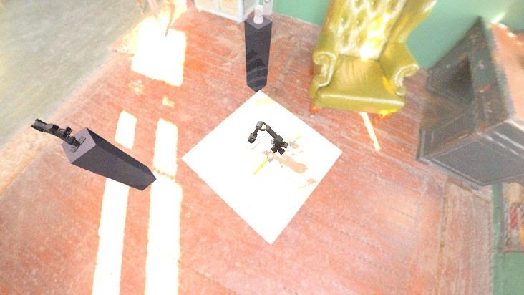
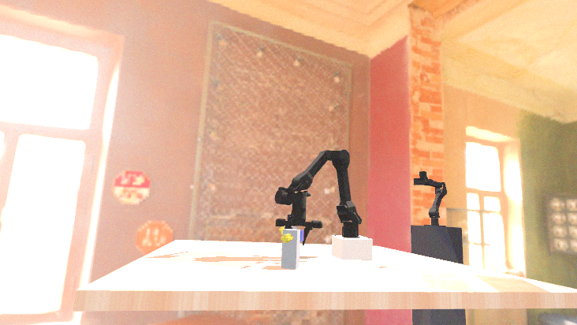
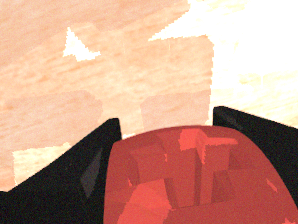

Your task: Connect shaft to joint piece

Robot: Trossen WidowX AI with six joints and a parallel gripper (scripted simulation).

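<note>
Now: the red joint piece 1 cm to the left of my gripper tip and 4 cm above it.
</note>
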